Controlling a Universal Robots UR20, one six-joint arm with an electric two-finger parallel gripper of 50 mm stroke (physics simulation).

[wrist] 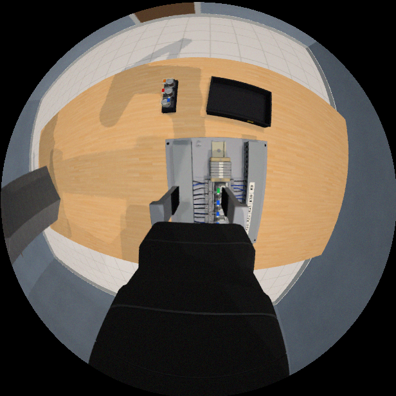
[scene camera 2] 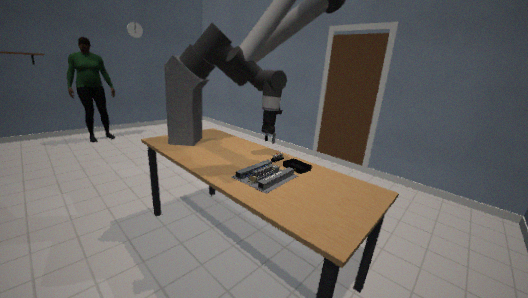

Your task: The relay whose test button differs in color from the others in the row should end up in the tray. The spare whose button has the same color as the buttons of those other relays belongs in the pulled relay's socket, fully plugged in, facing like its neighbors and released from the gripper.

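Places are measured from the arm's base along level axes (x ahead, y left, z up), in centimetres.
Pixels of known places: gripper, fingertip midpoint: point(scene camera 2: 269, 142); arm's base, link origin: point(scene camera 2: 192, 68).
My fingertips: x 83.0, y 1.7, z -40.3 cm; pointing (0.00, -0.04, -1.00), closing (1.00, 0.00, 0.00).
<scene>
For each thing: its top centre in the pictures, then the offset to it from my fingertips. Level surfaces: height alone.
- panel, top centre: point(scene camera 2: 265, 175) dx +4.6, dy -6.8, dz -18.6 cm
- spare holder, top centre: point(scene camera 2: 278, 153) dx -8.7, dy +21.5, dz -14.8 cm
- black tray, top centre: point(scene camera 2: 297, 163) dx +9.5, dy +20.0, dz -16.2 cm
- table, surface height: dz -19.7 cm
My gripper point(scene camera 2: 270, 141) point(wrist: 199, 195) is open and empty, high above the panel. The panel point(scene camera 2: 266, 190) point(wrist: 176, 165) holds a relay row, partly hidden by my gripper in the wrist view. A relay with a green button point(wrist: 218, 190) is at the row's end beside the terminal blocks. Next to it are relays with blue buttons, two of which show, one point(wrist: 218, 203) nearer the green one and another point(wrist: 217, 214) below it. The spare holder point(scene camera 2: 277, 157) point(wrist: 170, 109) carries three spares with orange point(wrist: 164, 81), red point(wrist: 163, 90) and blue point(wrist: 168, 100) buttons. The black tray point(scene camera 2: 297, 166) point(wrist: 240, 100) shows no relay inside.
Tan terminal blocks point(wrist: 220, 168) sit on the panel's rail. Grey wire ducts run along both sides of the row, one point(wrist: 182, 172) at the left and one point(wrist: 257, 165) at the right. The robot's pedestal point(scene camera 2: 184, 105) stands at the far left end of the table point(scene camera 2: 330, 210).
</scene>
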